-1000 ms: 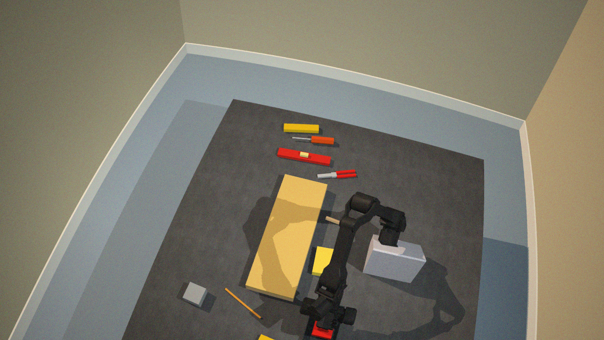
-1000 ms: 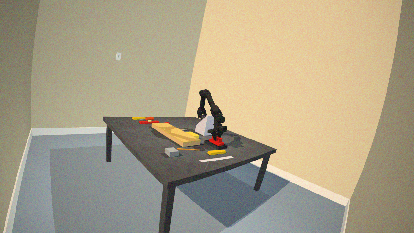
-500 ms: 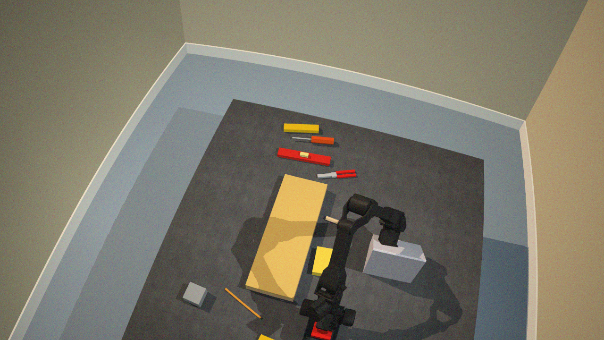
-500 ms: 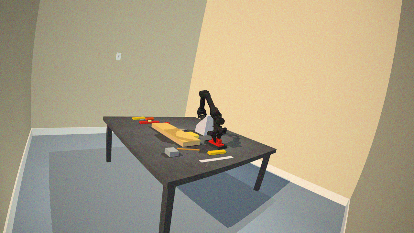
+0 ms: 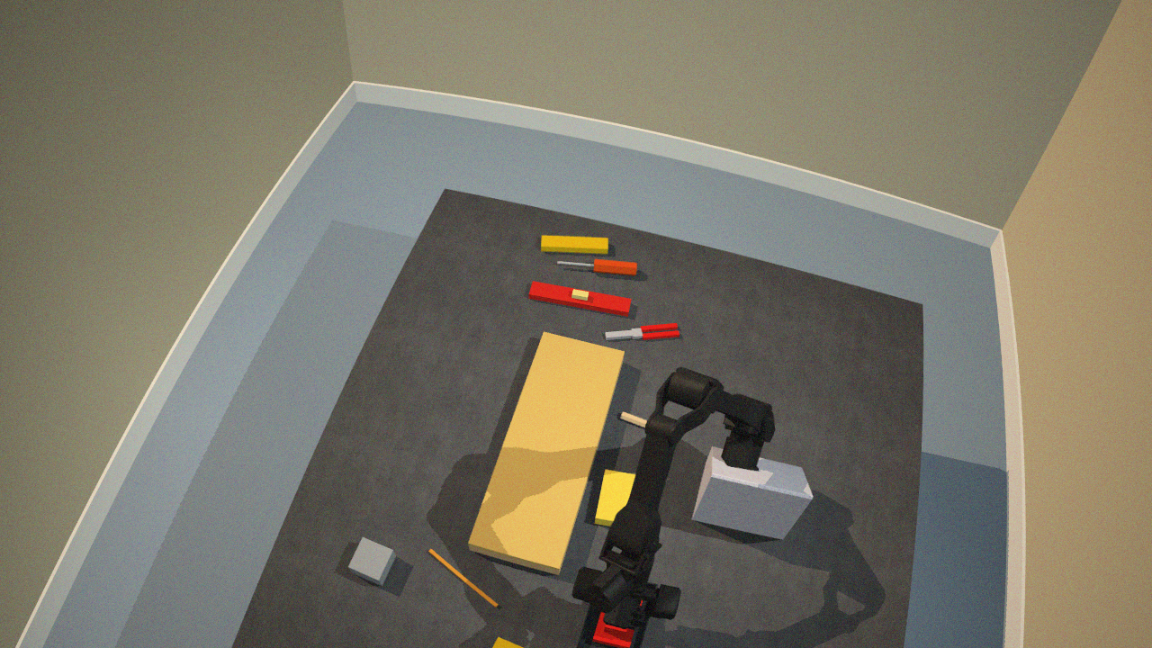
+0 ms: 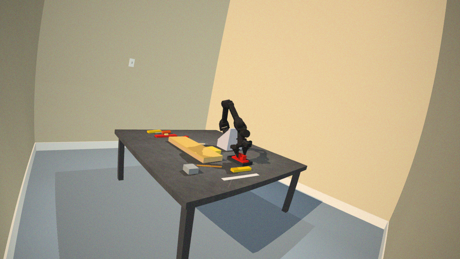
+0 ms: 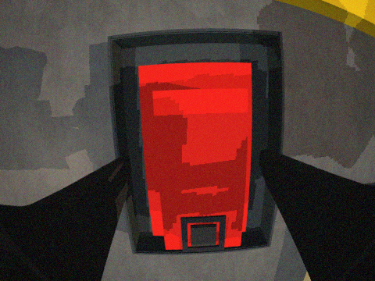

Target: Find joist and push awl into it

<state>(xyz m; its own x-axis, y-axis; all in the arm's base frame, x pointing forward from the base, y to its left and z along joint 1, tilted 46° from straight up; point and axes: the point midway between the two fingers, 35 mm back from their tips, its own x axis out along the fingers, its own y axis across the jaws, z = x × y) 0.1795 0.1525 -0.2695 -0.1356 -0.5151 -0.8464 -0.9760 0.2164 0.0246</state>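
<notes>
The red stud finder is 20 mm to the right of my gripper tip and 10 mm above it. Also, from my gripper tip: dark tray 30 mm below; square indicator 30 mm to the right, 20 mm above; yellow block 30 mm ahead, 260 mm to the right, 20 mm below.
</notes>
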